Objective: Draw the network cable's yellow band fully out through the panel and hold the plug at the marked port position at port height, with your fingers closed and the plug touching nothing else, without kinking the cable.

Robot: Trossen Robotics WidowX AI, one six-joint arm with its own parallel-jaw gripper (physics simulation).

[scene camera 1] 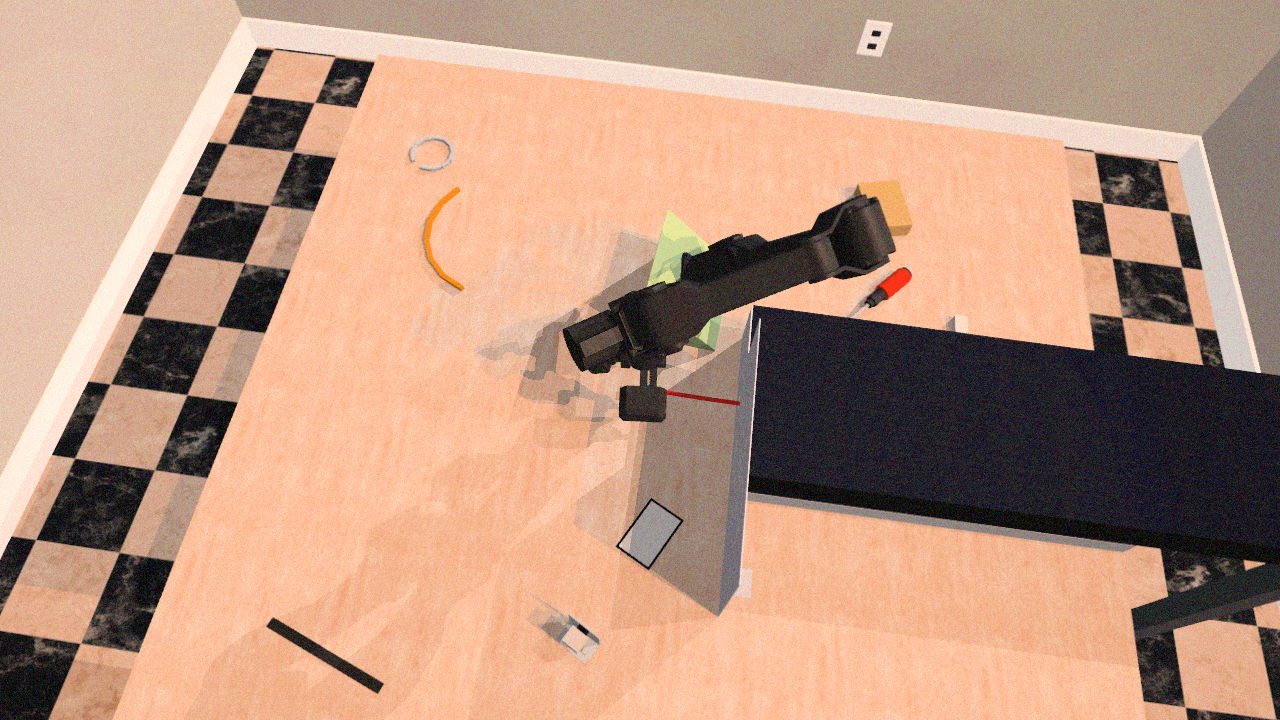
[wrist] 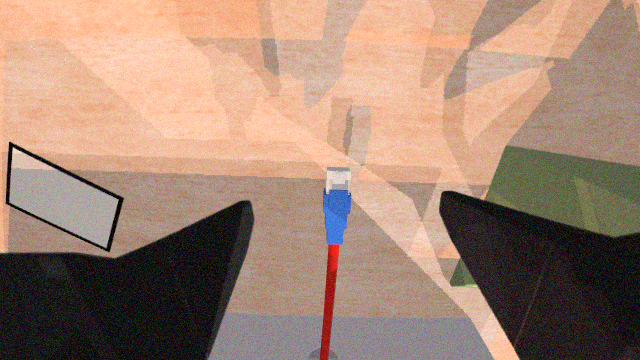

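Pixels of known places: gripper, fingertip midpoint: (scene camera 1: pixel 642 381) (wrist: pixel 345 206); arm's base, link origin: (scene camera 1: pixel 695 278).
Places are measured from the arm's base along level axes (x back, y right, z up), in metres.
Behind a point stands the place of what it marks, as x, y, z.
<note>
A red cable (scene camera 1: pixel 702 397) {-0.197, -0.020, -0.015} (wrist: pixel 329 300) {-0.196, -0.010, -0.014} comes out through a hole in the upright grey panel (scene camera 1: pixel 742 447) {-0.307, -0.067, 0.077} (wrist: pixel 400 337). It looks straight, without a kink. Its plug (wrist: pixel 337 212) {-0.191, 0.055, -0.011}, a blue boot with a clear tip, shows in the wrist view; the gripper hides it in the scene view. The yellow band does not show. My gripper (scene camera 1: pixel 648 376) {-0.189, 0.069, 0.007} (wrist: pixel 345 206) {-0.189, 0.069, 0.007} is open, with the plug between its spread fingers in the wrist view and touching neither. A grey rectangle with a black outline (scene camera 1: pixel 649 533) {-0.393, 0.043, -0.055} (wrist: pixel 65 196) {-0.388, 0.046, -0.055} and a small grey block with a dark opening (scene camera 1: pixel 577 634) {-0.543, 0.125, -0.003} lie in front of the panel.
A long dark box (scene camera 1: pixel 984 429) {-0.240, -0.404, 0.046} extends behind the panel. A green wedge-shaped object (scene camera 1: pixel 673 246) {0.028, 0.039, 0.041} (wrist: pixel 560 190) {-0.081, 0.067, -0.006} stands beside the fingers, partly under the arm. An orange curved strip (scene camera 1: pixel 428 240) {0.065, 0.440, -0.049}, a grey ring (scene camera 1: pixel 411 152) {0.249, 0.506, -0.048}, a black bar (scene camera 1: pixel 324 655) {-0.588, 0.450, -0.053}, a red-handled screwdriver (scene camera 1: pixel 893 284) {0.038, -0.322, -0.029} and a tan block (scene camera 1: pixel 897 210) {0.187, -0.339, -0.025} lie farther off.
</note>
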